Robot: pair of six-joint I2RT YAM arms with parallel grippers.
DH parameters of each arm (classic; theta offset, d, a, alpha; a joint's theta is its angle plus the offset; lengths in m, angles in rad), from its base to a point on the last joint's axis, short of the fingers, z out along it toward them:
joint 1: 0 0.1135 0.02 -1.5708
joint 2: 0 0 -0.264 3.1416
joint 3: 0.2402 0 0.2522 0
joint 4: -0.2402 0 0.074 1.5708
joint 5: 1.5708 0 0 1.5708
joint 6: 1.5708 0.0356 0 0
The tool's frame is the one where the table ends.
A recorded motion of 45 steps. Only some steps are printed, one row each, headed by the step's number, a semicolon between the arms.
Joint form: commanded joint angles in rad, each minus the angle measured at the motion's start. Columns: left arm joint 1, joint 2, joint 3, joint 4, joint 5, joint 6; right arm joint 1, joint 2, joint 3, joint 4, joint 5, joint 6.
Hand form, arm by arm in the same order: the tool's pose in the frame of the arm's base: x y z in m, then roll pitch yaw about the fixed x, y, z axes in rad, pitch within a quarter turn. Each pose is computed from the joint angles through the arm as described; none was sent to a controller.
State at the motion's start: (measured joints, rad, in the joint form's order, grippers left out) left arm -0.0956 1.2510 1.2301 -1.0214 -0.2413 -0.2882; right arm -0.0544 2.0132 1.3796 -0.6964 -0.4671 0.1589
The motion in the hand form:
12: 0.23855 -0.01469 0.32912 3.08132 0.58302 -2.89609; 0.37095 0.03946 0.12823 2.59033 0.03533 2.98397
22: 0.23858 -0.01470 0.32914 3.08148 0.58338 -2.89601; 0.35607 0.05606 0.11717 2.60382 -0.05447 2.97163
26: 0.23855 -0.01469 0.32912 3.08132 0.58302 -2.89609; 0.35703 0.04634 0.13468 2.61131 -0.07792 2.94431
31: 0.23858 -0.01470 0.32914 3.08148 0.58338 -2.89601; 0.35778 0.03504 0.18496 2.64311 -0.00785 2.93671
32: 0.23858 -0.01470 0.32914 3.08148 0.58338 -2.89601; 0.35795 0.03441 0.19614 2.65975 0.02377 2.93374
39: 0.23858 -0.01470 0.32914 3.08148 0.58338 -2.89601; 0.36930 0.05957 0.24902 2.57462 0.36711 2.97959
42: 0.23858 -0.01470 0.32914 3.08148 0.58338 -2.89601; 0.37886 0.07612 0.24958 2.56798 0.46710 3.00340
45: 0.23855 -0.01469 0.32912 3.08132 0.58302 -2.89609; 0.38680 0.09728 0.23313 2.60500 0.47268 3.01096
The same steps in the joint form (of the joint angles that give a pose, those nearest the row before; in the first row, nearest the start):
12: -0.0019 0.0031 0.0157 -0.0031 -0.0027 -0.0053; 0.1121 0.0030 -0.1004 0.0271 -0.0626 0.0912
22: -0.0019 0.0030 0.0156 -0.0027 -0.0027 -0.0053; 0.1606 -0.0004 -0.1526 0.0214 -0.0629 0.1621
26: -0.0019 0.0031 0.0157 -0.0031 -0.0027 -0.0053; 0.1335 -0.0263 -0.1106 -0.0713 -0.0622 0.1618
31: -0.0019 0.0030 0.0156 -0.0027 -0.0027 -0.0053; 0.1060 -0.1171 -0.0217 -0.2064 -0.0156 0.1316
32: -0.0019 0.0030 0.0156 -0.0027 -0.0027 -0.0053; 0.1064 -0.1385 -0.0042 -0.2190 0.0088 0.1316
39: -0.0019 0.0030 0.0156 -0.0027 -0.0027 -0.0053; 0.1732 -0.2453 0.0259 -0.0027 0.0202 0.1320
42: -0.0019 0.0030 0.0156 -0.0027 -0.0027 -0.0053; 0.2152 -0.2304 0.0256 0.1106 0.0477 0.1331
45: -0.0019 0.0031 0.0157 -0.0031 -0.0027 -0.0053; 0.2697 -0.1781 0.0256 0.1713 0.1114 0.1690

